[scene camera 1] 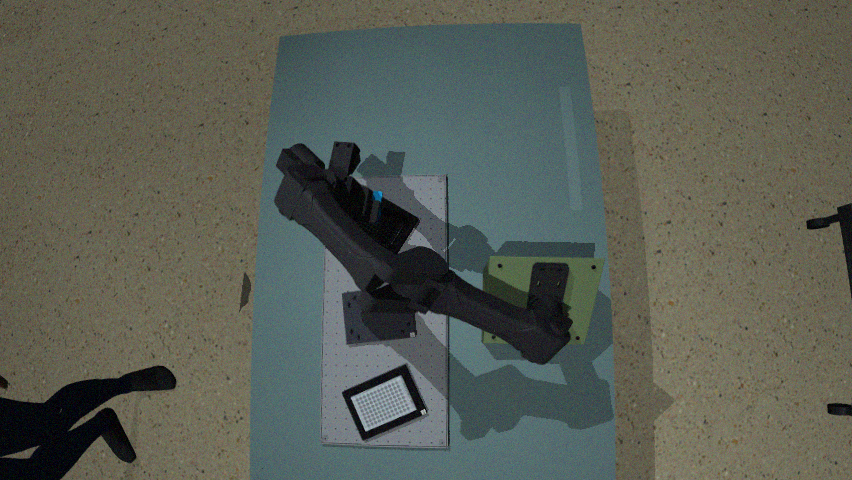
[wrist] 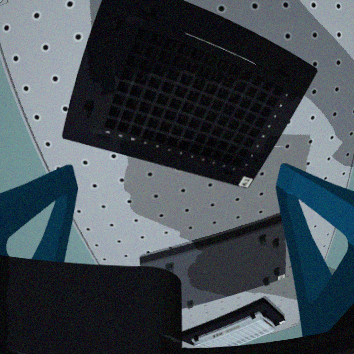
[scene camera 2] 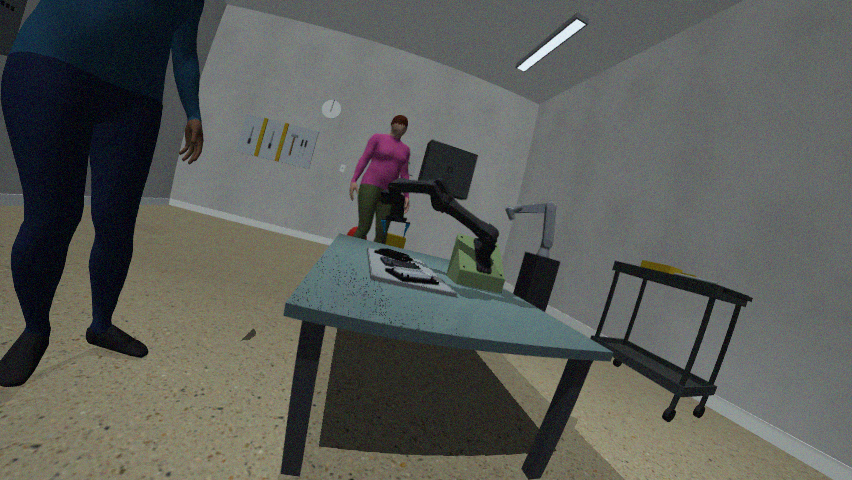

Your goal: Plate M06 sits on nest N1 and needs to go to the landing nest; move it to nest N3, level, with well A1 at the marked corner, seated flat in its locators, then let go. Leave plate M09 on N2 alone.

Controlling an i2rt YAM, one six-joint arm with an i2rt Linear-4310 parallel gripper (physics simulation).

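A black gridded plate [scene camera 1: 393, 225] [wrist: 190, 107] sits on a dark nest [wrist: 297, 70] at the far end, its A1 tag at a corner. The middle nest [scene camera 1: 354, 324] [wrist: 232, 270] is grey and holds no plate. A white 96-well plate [scene camera 1: 384, 404] [wrist: 240, 332] sits on a black nest [scene camera 1: 393, 423] at the near end. No M or N label is readable, so I cannot tell which plate is M06. My gripper [scene camera 2: 396, 231] [wrist: 176, 175] is open and empty, above the black plate. The arm hides part of that plate in scene camera 1.
The nests stand on a perforated board [scene camera 1: 339, 363] on the blue-green table [scene camera 1: 476, 89]. The arm's base is on a green block [scene camera 1: 506, 286] to the right of the board. A person in blue [scene camera 2: 119, 119] stands beside the table. A dark cart [scene camera 2: 691, 283] stands to the right.
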